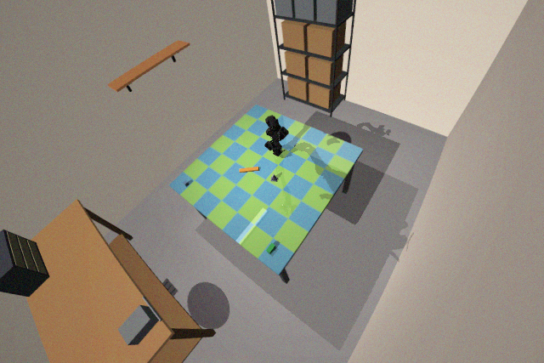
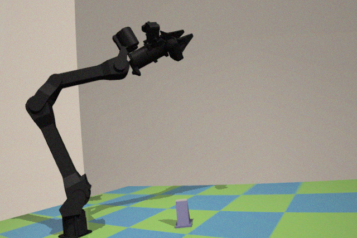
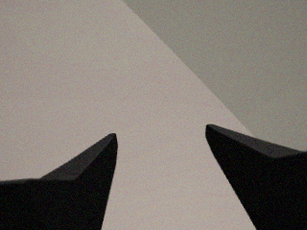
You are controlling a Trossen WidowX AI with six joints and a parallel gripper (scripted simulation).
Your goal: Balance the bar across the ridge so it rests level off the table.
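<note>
My gripper tip is now 550 mm above the orange bar, 380 mm to the left of it and 20 mm short of it. Round my gripper tip: small dark block: 780 mm to the right, 540 mm below, 470 mm ahead; small green block: 540 mm below, 470 mm ahead, 220 mm to the left.
</note>
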